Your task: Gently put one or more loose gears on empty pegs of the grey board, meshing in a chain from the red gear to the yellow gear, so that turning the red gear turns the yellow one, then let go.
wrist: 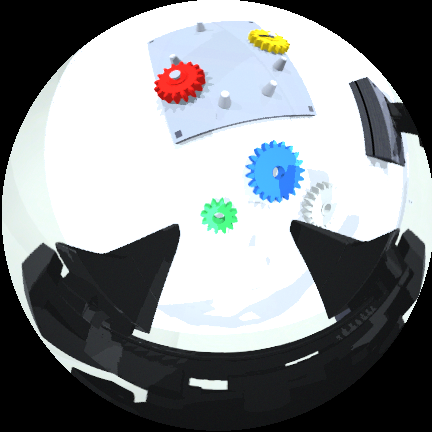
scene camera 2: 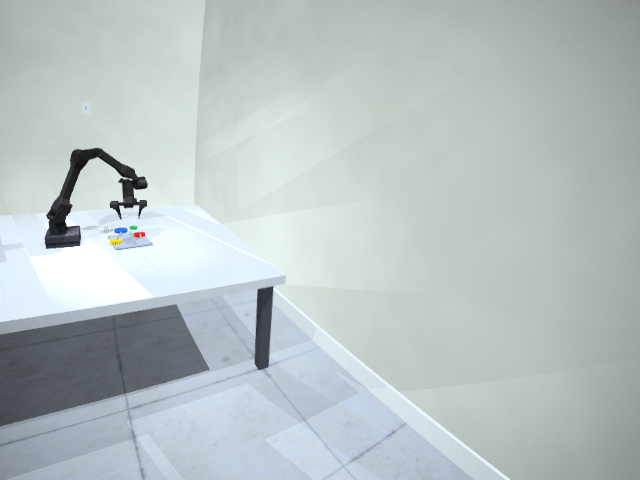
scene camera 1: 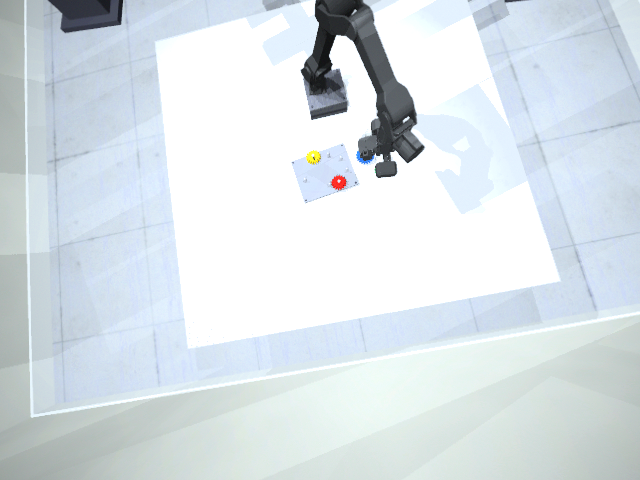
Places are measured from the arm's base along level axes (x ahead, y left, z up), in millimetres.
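Pixels of known places: gripper, fingertip midpoint: (wrist: 236, 227) (scene camera 2: 129, 219) (scene camera 1: 379, 160); arm's base at its link origin: (scene camera 2: 58, 233) (scene camera 1: 317, 86).
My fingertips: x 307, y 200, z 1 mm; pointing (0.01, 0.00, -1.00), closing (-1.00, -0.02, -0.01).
Note:
For each thing: its top centre in the pictures, then the offset to it from my fingertips. "*": a spot on its surface instead. Level surfaces: height alone.
- grey board at its top centre: (wrist: 226, 39) (scene camera 1: 323, 168) (scene camera 2: 128, 235) dx +3, dy -197, dz -27 mm
- red gear at a spot on its surface: (wrist: 181, 86) (scene camera 1: 342, 179) * dx +47, dy -128, dz -34 mm
- yellow gear at its top centre: (scene camera 1: 313, 155) (scene camera 2: 115, 239) dx -53, dy -232, dz -32 mm
- loose blue gear at its top centre: (wrist: 278, 172) (scene camera 2: 120, 229) dx -46, dy -40, dz -40 mm
- smaller green gear at its top centre: (wrist: 218, 218) (scene camera 2: 133, 226) dx +15, dy +11, dz -40 mm
- white gear at its top centre: (wrist: 327, 208) (scene camera 2: 105, 227) dx -126, dy -2, dz -40 mm
- white table at its surface level: dz -57 mm
The grey board (scene camera 1: 320, 186) (wrist: 215, 55) lies flat on the table. The red gear (scene camera 1: 338, 181) (scene camera 2: 139, 234) (wrist: 181, 86) and the yellow gear (scene camera 1: 313, 157) (scene camera 2: 115, 241) (wrist: 267, 42) sit on its pegs, apart. Several pegs are bare. Off the board lie a loose blue gear (scene camera 1: 364, 158) (scene camera 2: 120, 230) (wrist: 265, 175), a smaller green gear (scene camera 2: 133, 227) (wrist: 219, 225) and a white gear (scene camera 2: 105, 229) (wrist: 315, 204). In scene camera 1 the arm hides most of the green gear. My gripper (scene camera 2: 129, 217) (wrist: 236, 227) is open and empty, above the table over the loose gears' side.
The arm's base (scene camera 1: 328, 98) (scene camera 2: 63, 237) (wrist: 380, 125) stands on the white table (scene camera 1: 258, 268) (scene camera 2: 206, 258), near the board's yellow-gear side. The blue gear lies between the green and white gears. A wall (scene camera 2: 413, 206) rises beyond the table's edge.

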